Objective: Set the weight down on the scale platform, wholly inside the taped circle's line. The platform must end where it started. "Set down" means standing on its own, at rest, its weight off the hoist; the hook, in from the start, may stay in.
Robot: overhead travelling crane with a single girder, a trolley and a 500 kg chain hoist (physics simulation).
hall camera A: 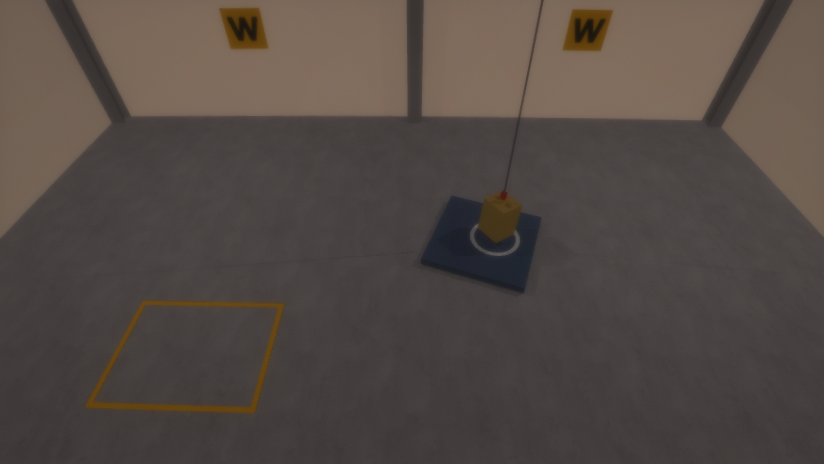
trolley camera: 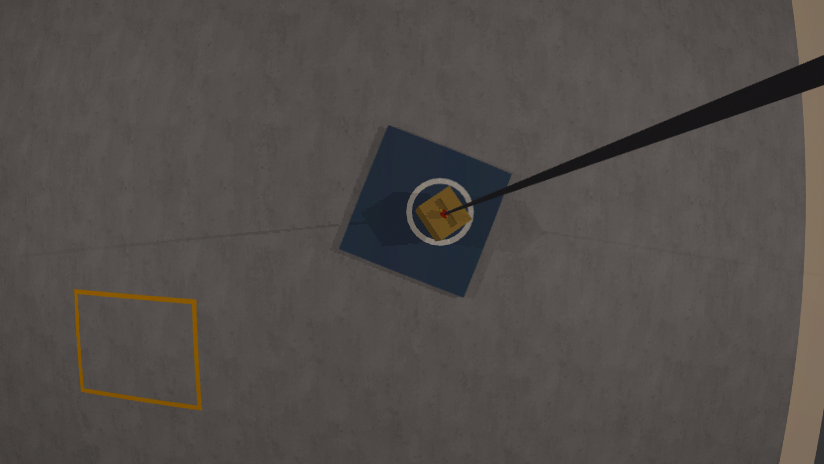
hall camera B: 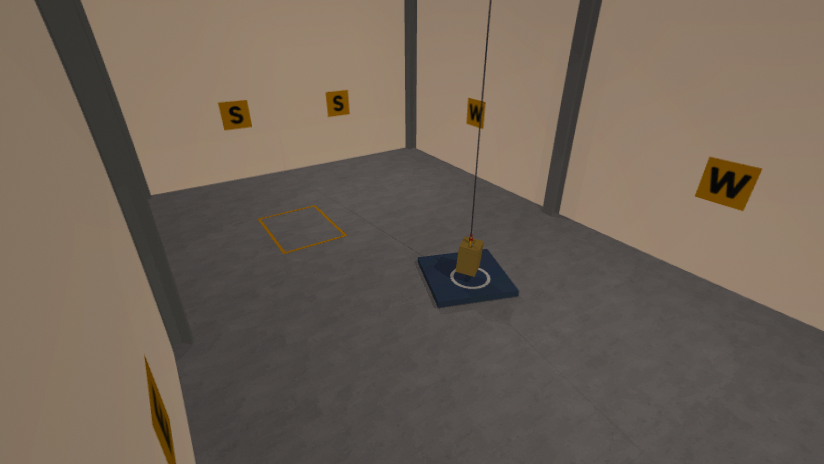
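Note:
The yellow block-shaped weight (hall camera A: 499, 221) (hall camera B: 468, 259) (trolley camera: 455, 200) hangs slightly tilted from the chain, low over the blue scale platform (hall camera A: 469, 268) (hall camera B: 446, 296) (trolley camera: 403, 155). Any gap under it is small and hard to judge. The white taped circle (hall camera A: 494, 253) (hall camera B: 470, 287) (trolley camera: 409, 211) shows around its lower end. In the trolley view the weight's right corner overlaps the line. The red hook (hall camera A: 503, 195) (hall camera B: 470, 238) (trolley camera: 443, 213) is in the top of the weight, and the chain above it runs straight and slanted. The platform lies flat on the floor.
A yellow taped square (hall camera A: 184, 408) (hall camera B: 300, 211) (trolley camera: 135, 296) is marked on the floor, apart from the platform. Pale walls with lettered signs and grey columns (hall camera A: 414, 63) (hall camera B: 410, 74) bound the hall. Dark shadows fall on the platform and beside it.

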